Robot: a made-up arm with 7 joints.
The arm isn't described. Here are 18 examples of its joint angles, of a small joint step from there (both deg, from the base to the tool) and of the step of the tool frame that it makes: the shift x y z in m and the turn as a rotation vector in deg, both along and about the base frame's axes.
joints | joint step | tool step
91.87 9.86 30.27 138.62 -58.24 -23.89 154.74 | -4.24 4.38 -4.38 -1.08 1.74 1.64 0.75 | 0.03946 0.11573 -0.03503 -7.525 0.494 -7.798
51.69 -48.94 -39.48 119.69 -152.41 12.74 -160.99 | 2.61 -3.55 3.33 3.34 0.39 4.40 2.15 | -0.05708 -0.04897 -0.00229 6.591 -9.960 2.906
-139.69 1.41 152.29 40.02 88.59 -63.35 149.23 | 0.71 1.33 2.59 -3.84 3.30 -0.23 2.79 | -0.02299 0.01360 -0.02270 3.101 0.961 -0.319
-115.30 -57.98 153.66 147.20 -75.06 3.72 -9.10 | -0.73 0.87 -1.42 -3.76 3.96 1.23 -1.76 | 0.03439 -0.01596 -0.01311 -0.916 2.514 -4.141
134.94 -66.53 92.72 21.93 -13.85 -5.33 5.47 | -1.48 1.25 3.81 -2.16 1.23 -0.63 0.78 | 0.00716 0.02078 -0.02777 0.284 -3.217 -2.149
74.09 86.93 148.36 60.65 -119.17 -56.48 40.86 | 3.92 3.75 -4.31 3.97 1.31 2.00 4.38 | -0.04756 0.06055 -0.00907 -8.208 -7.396 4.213
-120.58 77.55 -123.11 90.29 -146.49 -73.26 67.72 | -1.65 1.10 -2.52 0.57 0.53 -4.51 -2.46 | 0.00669 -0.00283 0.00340 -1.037 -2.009 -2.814
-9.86 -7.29 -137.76 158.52 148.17 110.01 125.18 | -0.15 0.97 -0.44 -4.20 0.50 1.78 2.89 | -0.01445 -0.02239 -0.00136 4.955 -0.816 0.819
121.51 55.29 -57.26 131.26 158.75 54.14 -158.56 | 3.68 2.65 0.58 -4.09 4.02 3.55 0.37 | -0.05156 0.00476 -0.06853 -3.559 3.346 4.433
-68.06 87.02 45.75 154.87 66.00 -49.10 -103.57 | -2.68 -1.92 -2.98 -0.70 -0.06 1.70 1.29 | -0.04090 -0.01900 0.03022 -2.908 0.523 -1.411
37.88 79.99 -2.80 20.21 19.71 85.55 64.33 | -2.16 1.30 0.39 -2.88 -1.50 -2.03 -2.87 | -0.01363 -0.01288 0.02139 1.571 2.760 -3.062
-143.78 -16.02 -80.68 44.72 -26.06 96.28 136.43 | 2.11 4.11 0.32 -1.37 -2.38 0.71 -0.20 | -0.00653 -0.01593 -0.00750 2.735 -5.680 4.392
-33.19 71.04 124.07 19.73 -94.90 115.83 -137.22 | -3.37 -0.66 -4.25 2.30 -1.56 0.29 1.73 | 0.03700 -0.01273 -0.01045 -0.288 0.912 -7.654
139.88 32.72 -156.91 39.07 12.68 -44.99 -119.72 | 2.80 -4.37 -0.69 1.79 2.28 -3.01 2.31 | 0.01470 -0.01180 0.00441 5.070 -2.935 2.647
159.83 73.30 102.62 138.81 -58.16 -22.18 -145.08 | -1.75 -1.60 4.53 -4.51 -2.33 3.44 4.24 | 0.02799 -0.01869 0.04663 -1.177 1.411 7.132
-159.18 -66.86 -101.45 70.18 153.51 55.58 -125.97 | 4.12 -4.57 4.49 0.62 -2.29 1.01 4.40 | -0.06381 0.01670 0.01923 4.523 8.389 6.890
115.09 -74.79 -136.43 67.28 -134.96 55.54 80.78 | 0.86 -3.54 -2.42 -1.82 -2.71 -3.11 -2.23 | -0.03140 0.04375 -0.04598 4.081 3.544 6.741
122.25 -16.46 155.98 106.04 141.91 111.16 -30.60 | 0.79 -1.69 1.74 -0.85 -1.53 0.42 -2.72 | 0.03573 -0.00965 -0.02984 0.365 0.788 0.882
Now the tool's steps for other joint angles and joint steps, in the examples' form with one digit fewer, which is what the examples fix.
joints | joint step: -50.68 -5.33 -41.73 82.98 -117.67 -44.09 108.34 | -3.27 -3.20 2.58 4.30 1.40 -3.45 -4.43
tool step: -0.0225 0.0396 0.0606 -8.54 0.28 3.35
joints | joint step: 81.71 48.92 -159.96 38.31 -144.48 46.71 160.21 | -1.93 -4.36 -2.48 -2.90 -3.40 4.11 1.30
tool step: -0.0466 -0.0414 -0.0305 2.54 0.14 -4.46
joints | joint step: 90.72 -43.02 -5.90 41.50 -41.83 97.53 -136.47 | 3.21 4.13 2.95 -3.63 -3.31 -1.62 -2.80
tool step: -0.0244 0.0325 -0.0356 -8.27 -4.46 9.23
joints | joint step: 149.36 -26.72 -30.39 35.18 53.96 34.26 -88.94 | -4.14 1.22 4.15 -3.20 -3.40 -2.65 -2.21
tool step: 0.0025 -0.0120 -0.0329 3.35 -6.53 1.41
